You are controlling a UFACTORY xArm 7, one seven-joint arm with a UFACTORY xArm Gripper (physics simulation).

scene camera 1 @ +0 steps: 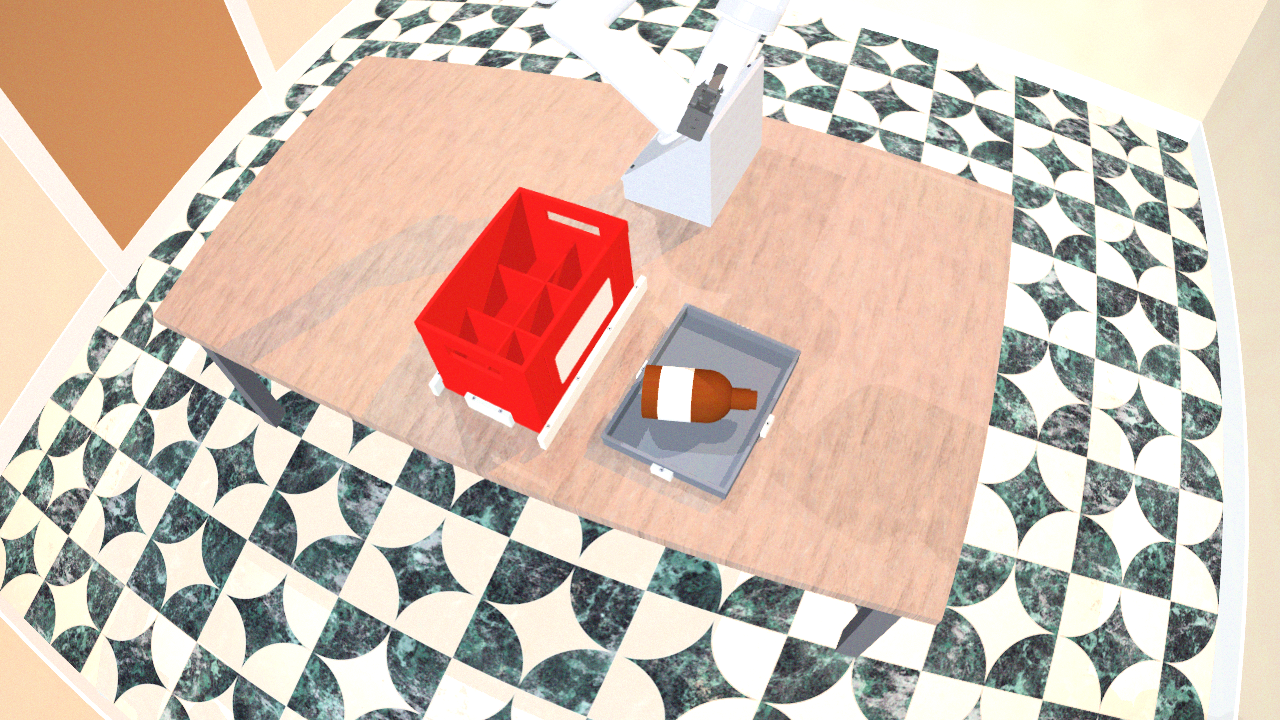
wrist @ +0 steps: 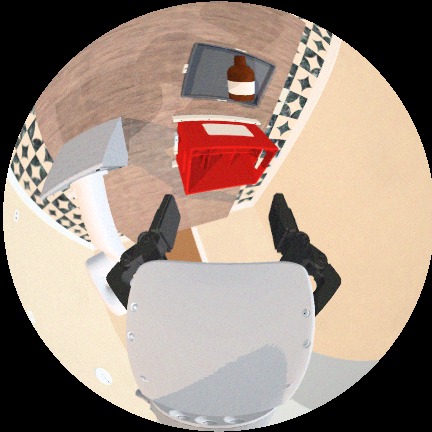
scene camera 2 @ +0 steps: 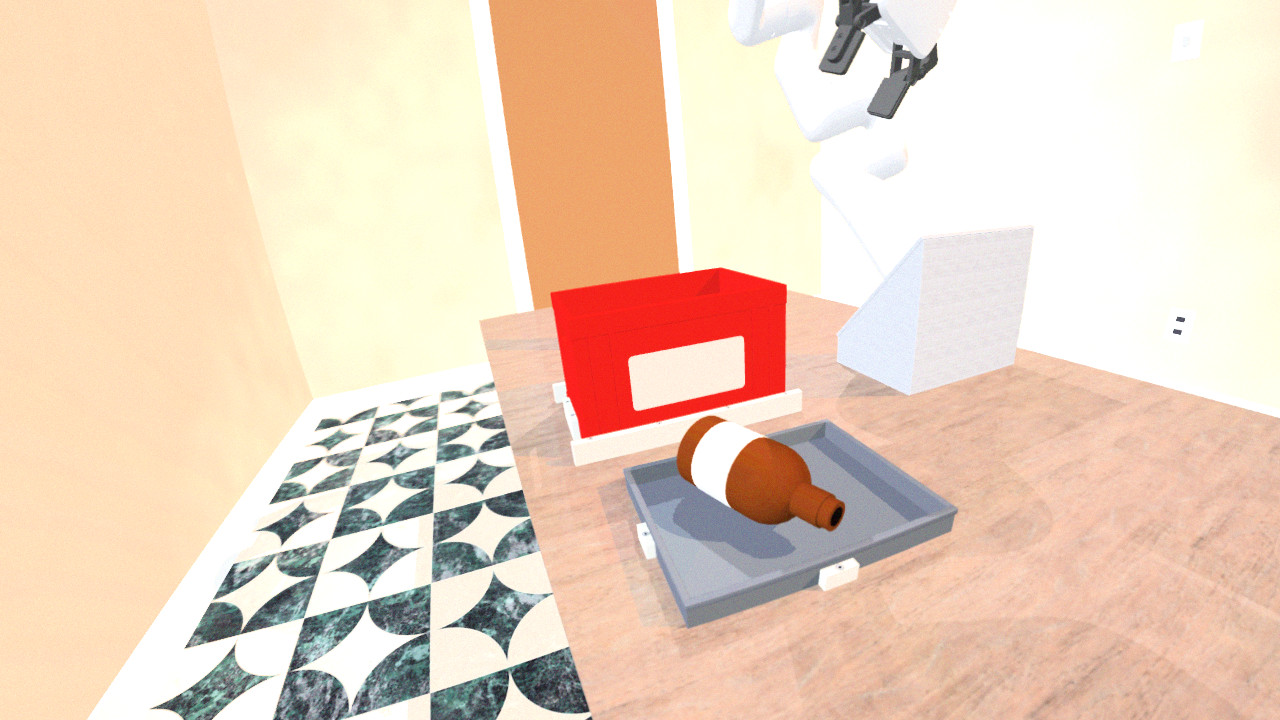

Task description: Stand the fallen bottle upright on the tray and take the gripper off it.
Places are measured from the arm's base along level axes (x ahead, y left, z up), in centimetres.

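Pixels of known places: gripper, fingertip midpoint: (scene camera 1: 693,124) (wrist: 223,204) (scene camera 2: 856,95); arm's base, origin of the base link: (wrist: 87,176) (scene camera 2: 922,282).
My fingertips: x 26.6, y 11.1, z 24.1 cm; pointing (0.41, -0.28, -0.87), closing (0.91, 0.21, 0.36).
Ahead of a thing's pixels: the offset from my fingertips to its middle.
A brown bottle {dy +7.0, dx +17.3, dz -33.5 cm} (scene camera 1: 707,395) (scene camera 2: 769,479) (wrist: 241,75) with a white label lies on its side in the grey tray {dy +7.0, dx +15.7, dz -36.5 cm} (scene camera 1: 720,344) (scene camera 2: 886,479) (wrist: 207,70). Its base end is at the tray wall nearest the red crate, and its neck points towards the opposite wall. My gripper (scene camera 1: 696,125) (scene camera 2: 861,89) (wrist: 223,204) is open and empty. It hangs high above the table near the arm's base, well away from the bottle and tray. In scene camera 1 its fingers overlap.
A tall red crate {dy -20.0, dx +14.6, dz -29.0 cm} (scene camera 1: 537,398) (scene camera 2: 599,385) (wrist: 192,135) with open compartments stands beside the tray. A cream strip (scene camera 1: 595,358) (scene camera 2: 689,431) runs along its tray side. The arm's grey base block (scene camera 1: 671,192) (scene camera 2: 971,313) (wrist: 82,155) stands at the table's back. Small white blocks hold the tray's edges.
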